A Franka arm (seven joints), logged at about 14 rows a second.
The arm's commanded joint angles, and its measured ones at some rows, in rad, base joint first. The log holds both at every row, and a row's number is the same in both.
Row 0, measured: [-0.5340 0.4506 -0.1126 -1.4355 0.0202 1.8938 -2.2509]
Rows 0 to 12, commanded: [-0.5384 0.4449 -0.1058 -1.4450 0.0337 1.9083 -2.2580]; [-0.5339 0.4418 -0.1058 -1.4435 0.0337 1.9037 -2.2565]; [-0.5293 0.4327 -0.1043 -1.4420 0.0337 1.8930 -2.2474]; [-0.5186 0.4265 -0.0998 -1.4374 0.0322 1.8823 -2.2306]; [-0.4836 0.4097 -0.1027 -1.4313 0.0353 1.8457 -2.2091]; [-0.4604 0.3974 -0.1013 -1.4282 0.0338 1.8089 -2.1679]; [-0.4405 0.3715 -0.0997 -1.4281 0.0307 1.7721 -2.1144]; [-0.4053 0.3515 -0.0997 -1.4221 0.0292 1.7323 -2.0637]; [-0.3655 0.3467 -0.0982 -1.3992 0.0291 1.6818 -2.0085]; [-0.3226 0.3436 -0.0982 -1.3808 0.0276 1.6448 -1.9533]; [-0.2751 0.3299 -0.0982 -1.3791 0.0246 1.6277 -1.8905]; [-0.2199 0.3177 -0.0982 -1.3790 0.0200 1.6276 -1.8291]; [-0.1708 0.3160 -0.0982 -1.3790 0.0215 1.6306 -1.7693]
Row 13, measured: [-0.2573 0.3282 -0.0877 -1.3852 0.0253 1.6570 -1.8748]
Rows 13 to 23, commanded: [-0.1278 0.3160 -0.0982 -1.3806 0.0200 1.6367 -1.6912]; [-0.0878 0.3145 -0.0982 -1.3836 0.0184 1.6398 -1.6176]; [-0.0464 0.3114 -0.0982 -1.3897 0.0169 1.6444 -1.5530]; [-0.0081 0.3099 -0.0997 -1.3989 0.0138 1.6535 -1.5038]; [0.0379 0.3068 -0.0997 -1.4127 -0.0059 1.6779 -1.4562]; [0.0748 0.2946 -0.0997 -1.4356 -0.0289 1.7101 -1.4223]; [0.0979 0.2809 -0.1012 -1.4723 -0.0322 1.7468 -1.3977]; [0.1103 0.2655 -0.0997 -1.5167 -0.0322 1.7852 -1.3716]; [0.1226 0.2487 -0.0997 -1.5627 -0.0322 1.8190 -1.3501]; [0.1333 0.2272 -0.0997 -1.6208 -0.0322 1.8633 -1.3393]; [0.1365 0.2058 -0.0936 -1.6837 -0.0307 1.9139 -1.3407]
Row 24, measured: [0.1218 0.2961 -0.0890 -1.5139 -0.0169 1.8113 -1.3631]
